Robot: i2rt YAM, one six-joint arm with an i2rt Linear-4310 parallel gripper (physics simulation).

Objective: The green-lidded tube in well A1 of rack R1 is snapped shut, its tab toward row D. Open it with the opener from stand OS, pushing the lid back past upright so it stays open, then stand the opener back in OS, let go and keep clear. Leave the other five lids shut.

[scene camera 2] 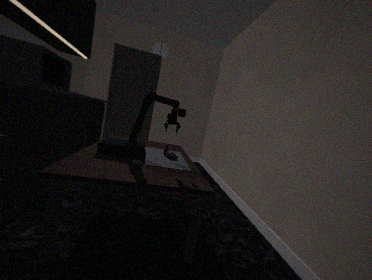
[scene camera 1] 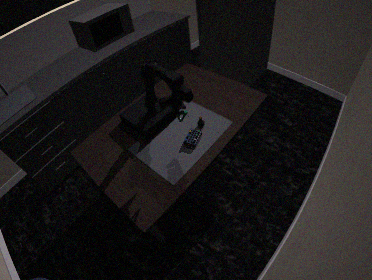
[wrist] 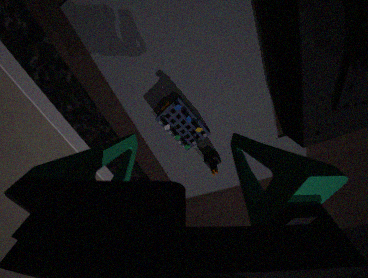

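Where they show: gripper, fingertip midpoint: (scene camera 2: 171,132) (scene camera 1: 177,117) (wrist: 184,138); arm's base, origin of the base link: (scene camera 2: 132,143) (scene camera 1: 152,112) (wrist: 366,52).
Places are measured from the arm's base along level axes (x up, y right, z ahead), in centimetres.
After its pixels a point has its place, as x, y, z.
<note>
Rack R1 (scene camera 1: 193,138) {-3.6, -7.8, 38.9} (scene camera 2: 172,156) {-5.7, -4.4, 37.1} (wrist: 180,121) {-4.8, -7.7, 35.4} stands on the pale mat (scene camera 1: 162,155) {-7.7, 14.6, 32.2} (wrist: 220,55) {-7.8, 4.9, 23.2}. In the wrist view its small lids are two green ones (wrist: 177,137) {-3.7, -11.6, 37.1} (wrist: 187,147) {-3.6, -15.2, 35.1}, a white lid (wrist: 167,127) {-3.7, -8.2, 38.9}, a yellow lid (wrist: 199,130) {-3.6, -10.7, 31.0} and two blue lids (wrist: 188,120) {-3.6, -7.5, 33.2} (wrist: 178,107) {-3.6, -3.8, 34.8}. Well labels, tab direction and lid closure are too small to tell. The dark opener with an orange tip (scene camera 1: 201,120) {-2.4, -22.0, 29.7} (wrist: 213,165) {-2.1, -21.4, 28.9} stands in its dark stand beside the rack. My gripper (scene camera 1: 182,116) {16.1, -2.3, 31.9} (scene camera 2: 172,131) {16.1, -2.3, 31.9} (wrist: 184,138) {16.1, -2.3, 31.9} is open and empty, high above the mat.
The mat lies on a brown wooden table (scene camera 1: 230,90) {-8.1, -68.0, 15.0} (scene camera 2: 75,167) {-8.1, 57.6, -11.8}. The arm's dark base (scene camera 1: 150,120) {0.4, 6.0, 6.5} (scene camera 2: 112,150) {-4.9, 19.1, -8.6} stands at the mat's edge toward the counter. A counter with a box-shaped appliance (scene camera 1: 102,30) runs behind the table. The arm's shadow falls across the mat.
</note>
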